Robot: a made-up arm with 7 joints. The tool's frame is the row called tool.
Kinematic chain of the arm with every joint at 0, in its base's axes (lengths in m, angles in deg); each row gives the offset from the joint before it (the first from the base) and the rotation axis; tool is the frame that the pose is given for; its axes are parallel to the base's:
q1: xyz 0 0 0 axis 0 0.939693 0.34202
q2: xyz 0 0 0 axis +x
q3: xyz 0 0 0 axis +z
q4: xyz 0.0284 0 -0.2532 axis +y
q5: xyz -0.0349 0 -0.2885 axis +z
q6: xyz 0 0 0 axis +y
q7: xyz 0 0 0 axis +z
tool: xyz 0 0 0
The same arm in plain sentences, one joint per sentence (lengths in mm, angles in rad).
The arm has seven revolute joints in a row. What follows holds with every joint at zero, and every direction is one of the base frame's. Joint 1 is mounted at the same point as the base frame's origin and turns about the direction (0, 0.9397, 0.342). Joint 2 is mounted at the same point as joint 1 and turns about +x. Joint 3 is mounted at the same point as joint 2 and turns about +z. Joint 4 is mounted 28.4 mm along +x and 253.2 mm along -z from joint 3 and turns about +y. Joint 5 is mounted 34.9 mm along -x and 288.5 mm along -z from joint 4 and turns about +z. Joint 6 is mounted at the same point as joint 5 and turns about +y. Joint 7 is mounted at the same point as joint 6 and turns about +z. The tool frame, which is the frame that the pose is given for, is mounted at the same point as joint 7; its axes are parallel to the base frame's.
